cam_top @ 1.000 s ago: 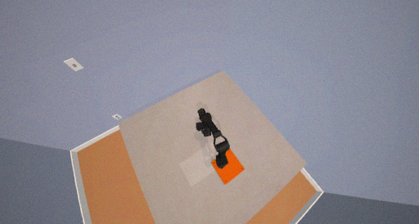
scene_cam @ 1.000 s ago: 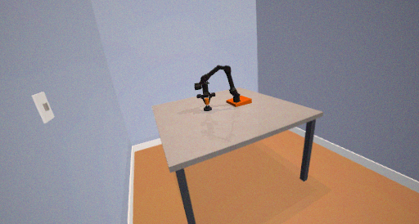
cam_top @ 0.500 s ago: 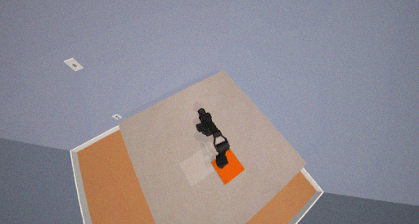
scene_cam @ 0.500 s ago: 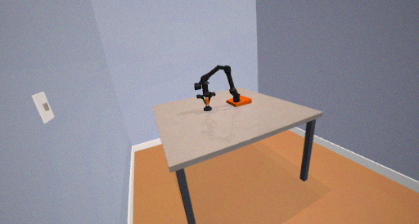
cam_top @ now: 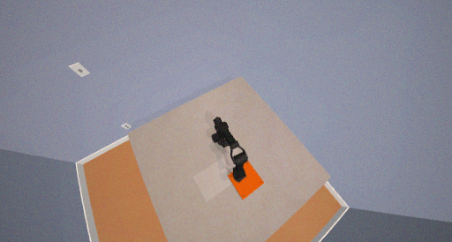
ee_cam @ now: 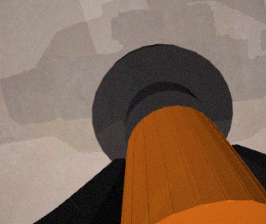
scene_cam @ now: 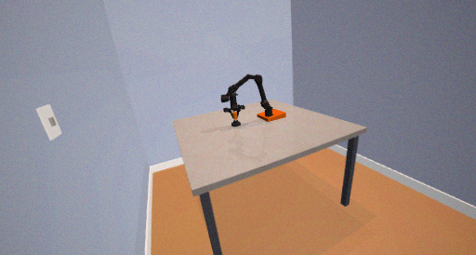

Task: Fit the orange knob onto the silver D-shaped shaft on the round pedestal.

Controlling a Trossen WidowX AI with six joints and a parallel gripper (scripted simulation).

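Right now my gripper tip is 4 cm above the dark round pedestal. From my gripper tip the other things lie so: orange knob 3 cm above.
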